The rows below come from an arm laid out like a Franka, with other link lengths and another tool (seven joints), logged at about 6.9 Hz.
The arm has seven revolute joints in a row. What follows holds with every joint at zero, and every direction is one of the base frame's.
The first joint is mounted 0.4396 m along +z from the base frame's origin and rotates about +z.
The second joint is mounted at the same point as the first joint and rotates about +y.
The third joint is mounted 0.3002 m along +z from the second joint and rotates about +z.
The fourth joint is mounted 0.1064 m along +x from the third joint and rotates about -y.
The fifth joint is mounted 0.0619 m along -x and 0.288 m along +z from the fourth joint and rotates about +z.
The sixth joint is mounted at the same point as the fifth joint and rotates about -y.
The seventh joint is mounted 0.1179 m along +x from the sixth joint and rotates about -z.
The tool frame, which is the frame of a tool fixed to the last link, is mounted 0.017 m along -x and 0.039 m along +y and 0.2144 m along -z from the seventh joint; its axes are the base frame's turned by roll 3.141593, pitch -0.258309 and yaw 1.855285 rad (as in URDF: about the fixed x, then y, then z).
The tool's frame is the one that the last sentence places.
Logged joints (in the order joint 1, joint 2, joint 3, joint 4, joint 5, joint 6, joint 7), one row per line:
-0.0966 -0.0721 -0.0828 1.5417 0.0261 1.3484 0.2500
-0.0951 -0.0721 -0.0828 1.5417 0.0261 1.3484 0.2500
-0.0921 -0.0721 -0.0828 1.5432 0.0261 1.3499 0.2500
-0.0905 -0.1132 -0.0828 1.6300 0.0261 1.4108 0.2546
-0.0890 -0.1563 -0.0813 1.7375 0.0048 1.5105 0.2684
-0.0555 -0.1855 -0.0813 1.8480 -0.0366 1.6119 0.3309
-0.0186 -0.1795 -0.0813 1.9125 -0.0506 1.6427 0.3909
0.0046 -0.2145 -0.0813 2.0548 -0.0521 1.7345 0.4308
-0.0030 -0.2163 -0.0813 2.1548 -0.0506 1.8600 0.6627
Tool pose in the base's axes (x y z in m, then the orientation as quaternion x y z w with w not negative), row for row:
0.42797 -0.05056 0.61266 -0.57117 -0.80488 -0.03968 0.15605
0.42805 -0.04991 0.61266 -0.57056 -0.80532 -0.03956 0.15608
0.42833 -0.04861 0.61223 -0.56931 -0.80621 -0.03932 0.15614
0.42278 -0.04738 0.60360 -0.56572 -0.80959 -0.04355 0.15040
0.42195 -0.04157 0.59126 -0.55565 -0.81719 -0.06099 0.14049
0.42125 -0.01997 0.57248 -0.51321 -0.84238 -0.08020 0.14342
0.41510 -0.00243 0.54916 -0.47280 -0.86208 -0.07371 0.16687
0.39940 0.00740 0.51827 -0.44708 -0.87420 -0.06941 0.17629
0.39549 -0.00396 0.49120 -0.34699 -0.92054 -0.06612 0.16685
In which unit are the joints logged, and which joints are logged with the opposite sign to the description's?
The joints are logged in radians. Opposite sign: joint 4, joint 5, joint 7.
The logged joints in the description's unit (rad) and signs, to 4 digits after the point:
-0.0966 -0.0721 -0.0828 -1.5417 -0.0261 1.3484 -0.2500
-0.0951 -0.0721 -0.0828 -1.5417 -0.0261 1.3484 -0.2500
-0.0921 -0.0721 -0.0828 -1.5432 -0.0261 1.3499 -0.2500
-0.0905 -0.1132 -0.0828 -1.6300 -0.0261 1.4108 -0.2546
-0.0890 -0.1563 -0.0813 -1.7375 -0.0048 1.5105 -0.2684
-0.0555 -0.1855 -0.0813 -1.8480 0.0366 1.6119 -0.3309
-0.0186 -0.1795 -0.0813 -1.9125 0.0506 1.6427 -0.3909
0.0046 -0.2145 -0.0813 -2.0548 0.0521 1.7345 -0.4308
-0.0030 -0.2163 -0.0813 -2.1548 0.0506 1.8600 -0.6627

